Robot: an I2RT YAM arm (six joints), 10 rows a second.
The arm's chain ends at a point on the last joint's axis. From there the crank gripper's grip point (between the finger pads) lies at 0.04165 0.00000 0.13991 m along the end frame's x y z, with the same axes.
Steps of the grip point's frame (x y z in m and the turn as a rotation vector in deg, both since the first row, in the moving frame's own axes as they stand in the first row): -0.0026, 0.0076, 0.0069, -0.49, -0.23, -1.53; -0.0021, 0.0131, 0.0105, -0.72, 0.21, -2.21; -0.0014, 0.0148, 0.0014, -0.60, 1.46, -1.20; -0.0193, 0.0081, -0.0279, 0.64, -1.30, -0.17; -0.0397, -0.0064, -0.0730, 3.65, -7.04, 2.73; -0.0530, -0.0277, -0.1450, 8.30, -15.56, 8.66; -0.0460, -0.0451, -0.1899, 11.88, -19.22, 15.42
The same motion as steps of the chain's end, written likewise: -0.0020, 0.0075, 0.0067, -0.49, -0.23, -1.53; -0.0026, 0.0130, 0.0107, -0.72, 0.21, -2.21; -0.0050, 0.0143, 0.0025, -0.60, 1.46, -1.20; -0.0161, 0.0098, -0.0288, 0.64, -1.30, -0.17; -0.0224, 0.0011, -0.0768, 3.65, -7.04, 2.73; -0.0153, -0.0103, -0.1500, 8.30, -15.56, 8.66; -0.0009, -0.0204, -0.1938, 11.88, -19.22, 15.42
